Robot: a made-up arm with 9 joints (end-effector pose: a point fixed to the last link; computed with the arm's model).
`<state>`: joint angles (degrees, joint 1 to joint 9).
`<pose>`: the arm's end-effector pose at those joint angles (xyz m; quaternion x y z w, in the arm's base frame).
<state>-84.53 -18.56 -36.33 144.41 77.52 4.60 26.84 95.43 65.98</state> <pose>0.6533 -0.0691 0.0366 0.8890 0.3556 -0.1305 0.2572</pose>
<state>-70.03 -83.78 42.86 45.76 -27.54 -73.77 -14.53 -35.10 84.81</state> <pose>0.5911 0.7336 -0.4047 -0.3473 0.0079 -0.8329 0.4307</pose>
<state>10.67 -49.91 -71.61 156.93 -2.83 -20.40 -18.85 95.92 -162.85</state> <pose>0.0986 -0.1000 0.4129 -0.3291 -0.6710 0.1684 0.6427</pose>
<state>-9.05 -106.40 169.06 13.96 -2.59 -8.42 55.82 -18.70 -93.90</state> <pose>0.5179 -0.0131 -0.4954 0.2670 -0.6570 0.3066 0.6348</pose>
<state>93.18 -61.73 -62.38 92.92 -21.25 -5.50 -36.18 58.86 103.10</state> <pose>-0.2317 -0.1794 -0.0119 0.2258 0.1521 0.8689 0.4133</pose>
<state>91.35 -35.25 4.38 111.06 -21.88 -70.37 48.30 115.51 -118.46</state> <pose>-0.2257 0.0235 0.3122 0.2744 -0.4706 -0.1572 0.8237</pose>
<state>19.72 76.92 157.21 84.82 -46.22 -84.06 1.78 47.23 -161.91</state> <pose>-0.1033 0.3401 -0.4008 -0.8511 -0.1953 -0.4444 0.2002</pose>
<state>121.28 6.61 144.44 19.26 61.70 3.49 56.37 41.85 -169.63</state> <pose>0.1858 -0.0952 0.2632 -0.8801 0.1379 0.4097 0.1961</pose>
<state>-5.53 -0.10 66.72 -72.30 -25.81 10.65 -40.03 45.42 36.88</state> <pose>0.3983 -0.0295 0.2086 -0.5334 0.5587 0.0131 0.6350</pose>
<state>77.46 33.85 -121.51 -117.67 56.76 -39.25 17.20 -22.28 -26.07</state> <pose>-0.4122 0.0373 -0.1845 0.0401 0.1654 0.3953 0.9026</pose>
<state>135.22 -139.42 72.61 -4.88 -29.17 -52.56 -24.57 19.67 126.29</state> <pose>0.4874 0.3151 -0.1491 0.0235 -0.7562 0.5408 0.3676</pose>
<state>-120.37 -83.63 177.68 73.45 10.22 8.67 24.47 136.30 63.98</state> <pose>0.1684 -0.3540 -0.2235 0.3019 -0.6000 0.7153 0.1928</pose>
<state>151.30 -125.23 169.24 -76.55 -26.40 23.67 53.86 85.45 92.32</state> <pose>0.3250 0.0444 0.4561 0.4925 -0.2056 -0.6769 0.5069</pose>
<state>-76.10 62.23 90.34 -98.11 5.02 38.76 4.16 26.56 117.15</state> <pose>0.3567 0.0150 -0.1353 -0.3213 0.7913 -0.4993 0.1458</pose>
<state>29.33 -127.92 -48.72 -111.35 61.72 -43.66 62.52 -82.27 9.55</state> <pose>0.1184 0.2563 0.2927 0.6961 -0.5505 0.2819 0.3646</pose>
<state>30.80 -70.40 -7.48 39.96 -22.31 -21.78 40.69 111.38 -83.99</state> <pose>0.2099 0.0011 0.5897 -0.1452 -0.5252 0.5014 0.6721</pose>
